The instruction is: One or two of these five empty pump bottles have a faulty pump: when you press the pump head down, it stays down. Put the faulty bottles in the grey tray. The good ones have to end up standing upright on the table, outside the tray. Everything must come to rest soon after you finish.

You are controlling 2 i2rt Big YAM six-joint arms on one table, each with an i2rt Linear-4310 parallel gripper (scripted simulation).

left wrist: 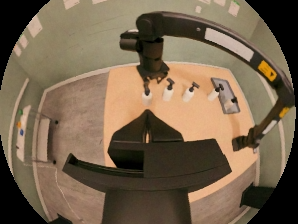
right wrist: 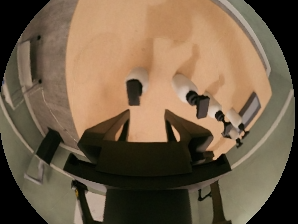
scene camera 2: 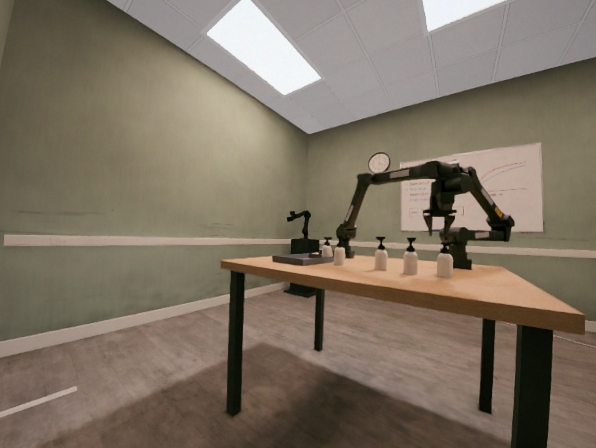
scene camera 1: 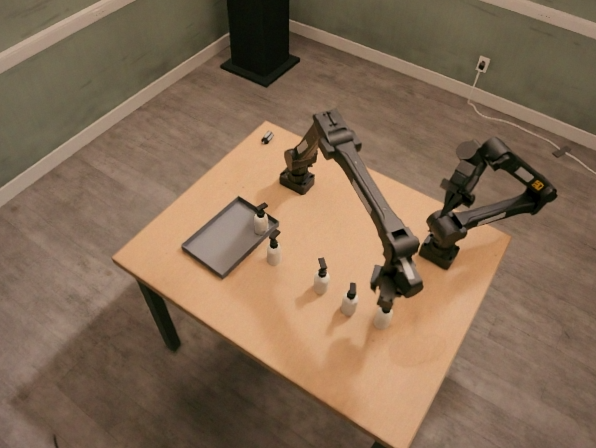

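Observation:
You'd see the left gripper (scene camera 1: 440, 218) here, which also appears in the left wrist view (left wrist: 147, 112). The right gripper (right wrist: 147, 112) is there too. Then there's a grey tray (scene camera 1: 229, 236), plus a pump bottle (right wrist: 137, 84) and another pump bottle (right wrist: 186, 90).

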